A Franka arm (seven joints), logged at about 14 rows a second.
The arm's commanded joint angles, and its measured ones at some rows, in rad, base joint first. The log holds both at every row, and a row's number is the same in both.
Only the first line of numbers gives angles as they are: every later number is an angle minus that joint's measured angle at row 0.
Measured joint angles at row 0:
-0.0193, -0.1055, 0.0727, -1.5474, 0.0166, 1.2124, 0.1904
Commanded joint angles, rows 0 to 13:
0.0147, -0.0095, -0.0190, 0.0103, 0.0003, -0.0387, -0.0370
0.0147, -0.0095, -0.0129, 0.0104, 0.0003, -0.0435, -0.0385
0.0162, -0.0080, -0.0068, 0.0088, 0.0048, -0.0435, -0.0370
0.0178, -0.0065, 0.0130, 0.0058, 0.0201, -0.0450, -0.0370
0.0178, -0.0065, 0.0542, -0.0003, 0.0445, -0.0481, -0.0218
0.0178, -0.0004, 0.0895, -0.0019, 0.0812, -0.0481, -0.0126
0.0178, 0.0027, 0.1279, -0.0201, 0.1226, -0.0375, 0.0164
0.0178, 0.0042, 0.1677, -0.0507, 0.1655, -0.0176, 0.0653
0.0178, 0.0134, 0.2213, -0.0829, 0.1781, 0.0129, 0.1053
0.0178, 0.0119, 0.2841, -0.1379, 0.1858, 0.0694, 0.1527
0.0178, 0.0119, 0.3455, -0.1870, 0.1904, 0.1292, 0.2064
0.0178, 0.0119, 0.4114, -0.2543, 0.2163, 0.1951, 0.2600
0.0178, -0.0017, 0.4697, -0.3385, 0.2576, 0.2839, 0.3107
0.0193, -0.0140, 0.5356, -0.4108, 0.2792, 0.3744, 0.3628
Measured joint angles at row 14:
0.0294, 0.0327, 0.4404, -0.2589, 0.2322, 0.2398, 0.2781
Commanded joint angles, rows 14 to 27:
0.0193, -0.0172, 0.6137, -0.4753, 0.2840, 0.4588, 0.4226
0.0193, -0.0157, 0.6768, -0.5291, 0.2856, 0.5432, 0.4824
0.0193, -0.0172, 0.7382, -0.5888, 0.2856, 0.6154, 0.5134
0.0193, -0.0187, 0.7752, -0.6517, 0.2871, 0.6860, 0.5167
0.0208, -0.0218, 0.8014, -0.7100, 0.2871, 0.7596, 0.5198
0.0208, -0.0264, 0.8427, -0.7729, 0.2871, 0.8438, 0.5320
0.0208, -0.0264, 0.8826, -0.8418, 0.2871, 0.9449, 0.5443
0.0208, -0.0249, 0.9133, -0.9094, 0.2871, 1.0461, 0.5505
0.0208, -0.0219, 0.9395, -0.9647, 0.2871, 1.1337, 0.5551
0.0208, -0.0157, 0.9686, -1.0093, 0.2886, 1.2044, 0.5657
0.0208, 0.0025, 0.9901, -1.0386, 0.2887, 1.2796, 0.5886
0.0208, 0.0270, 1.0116, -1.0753, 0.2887, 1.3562, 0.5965
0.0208, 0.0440, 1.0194, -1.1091, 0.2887, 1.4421, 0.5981
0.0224, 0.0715, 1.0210, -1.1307, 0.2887, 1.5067, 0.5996
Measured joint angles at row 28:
0.0377, 0.0367, 0.9990, -1.0853, 0.2773, 1.3919, 0.5851
